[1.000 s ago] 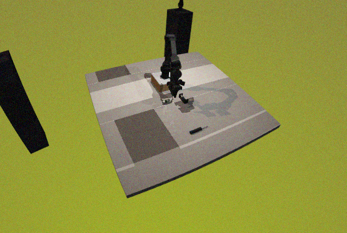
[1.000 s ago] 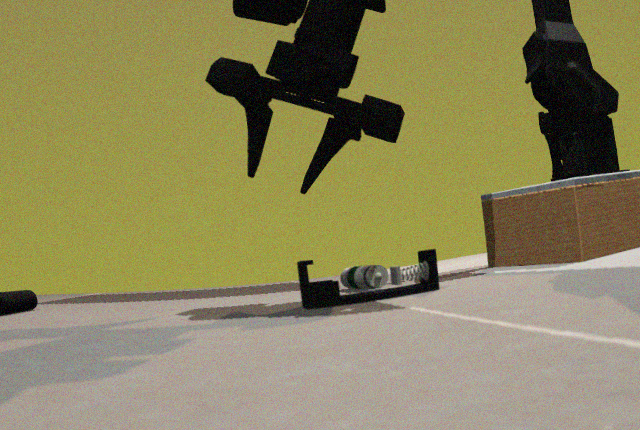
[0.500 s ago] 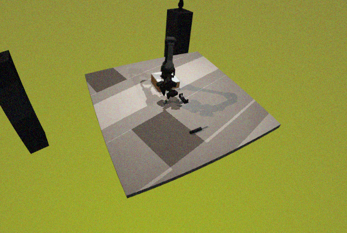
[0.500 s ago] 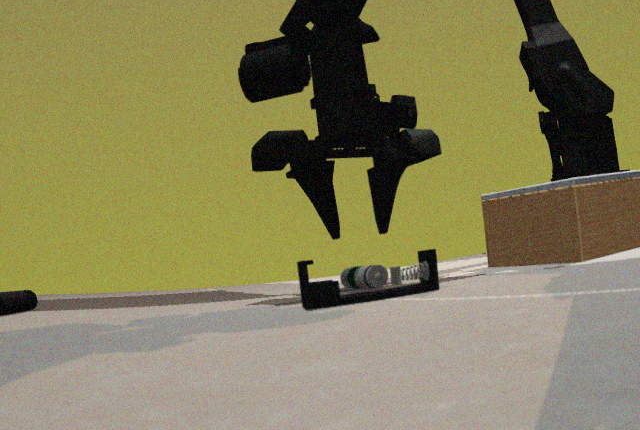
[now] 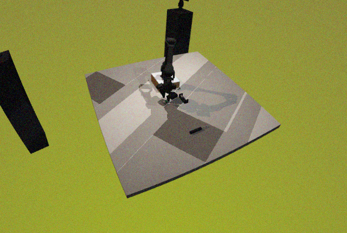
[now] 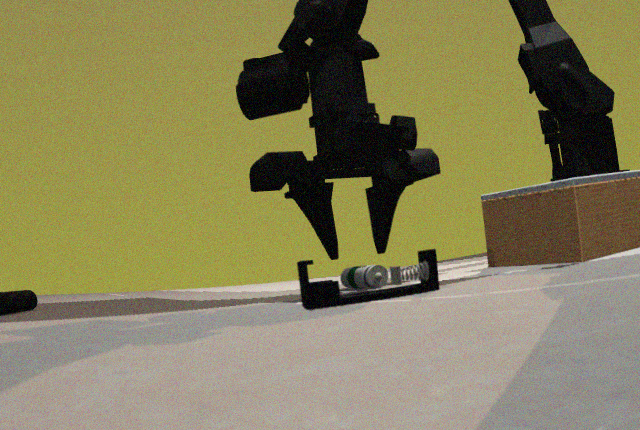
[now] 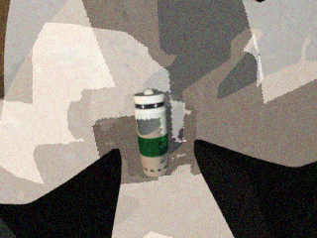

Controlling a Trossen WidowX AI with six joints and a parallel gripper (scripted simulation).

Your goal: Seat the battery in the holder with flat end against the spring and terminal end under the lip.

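Right now my gripper tip is 20 mm above the battery. Also, from my gripper tip: black screwdriver: 370 mm ahead, 20 mm to the left, 20 mm below.
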